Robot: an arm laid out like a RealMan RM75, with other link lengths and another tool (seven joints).
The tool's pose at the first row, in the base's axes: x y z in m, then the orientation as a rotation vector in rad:
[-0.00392, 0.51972, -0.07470, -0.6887, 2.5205, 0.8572]
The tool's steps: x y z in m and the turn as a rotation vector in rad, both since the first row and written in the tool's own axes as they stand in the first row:
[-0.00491, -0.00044, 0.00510, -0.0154, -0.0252, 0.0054]
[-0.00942, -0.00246, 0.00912, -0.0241, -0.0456, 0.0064]
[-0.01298, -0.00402, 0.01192, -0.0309, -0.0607, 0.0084]
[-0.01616, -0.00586, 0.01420, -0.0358, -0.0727, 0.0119]
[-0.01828, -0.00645, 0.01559, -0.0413, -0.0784, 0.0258]
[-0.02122, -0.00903, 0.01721, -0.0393, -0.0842, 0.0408]
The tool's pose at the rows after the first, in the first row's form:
[0.00129, 0.52429, -0.07620, -0.6721, 2.4970, 0.8826]
[0.00685, 0.52694, -0.07783, -0.6616, 2.4771, 0.8968]
[0.01114, 0.52882, -0.07882, -0.6524, 2.4629, 0.9080]
[0.01519, 0.53004, -0.07975, -0.6427, 2.4527, 0.9169]
[0.01750, 0.53122, -0.07998, -0.6244, 2.4533, 0.9293]
[0.02163, 0.53142, -0.08088, -0.6025, 2.4565, 0.9324]

